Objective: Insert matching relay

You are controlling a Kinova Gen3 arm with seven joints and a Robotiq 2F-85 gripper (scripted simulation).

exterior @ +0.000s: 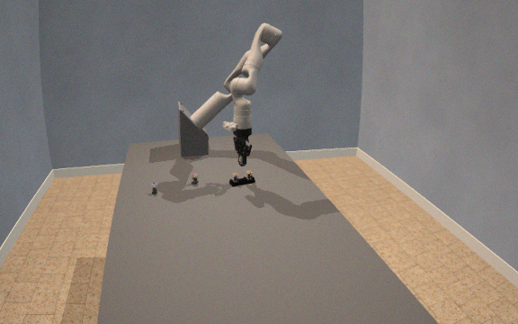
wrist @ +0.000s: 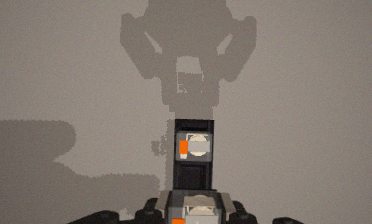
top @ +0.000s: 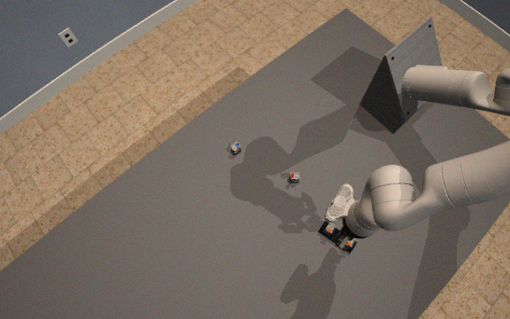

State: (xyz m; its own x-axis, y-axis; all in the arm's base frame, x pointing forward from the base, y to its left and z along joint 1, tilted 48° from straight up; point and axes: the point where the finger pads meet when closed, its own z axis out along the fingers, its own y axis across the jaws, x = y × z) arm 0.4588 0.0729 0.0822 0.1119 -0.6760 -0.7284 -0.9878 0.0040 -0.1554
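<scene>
The black rack lies 10 cm below my hand.
</scene>
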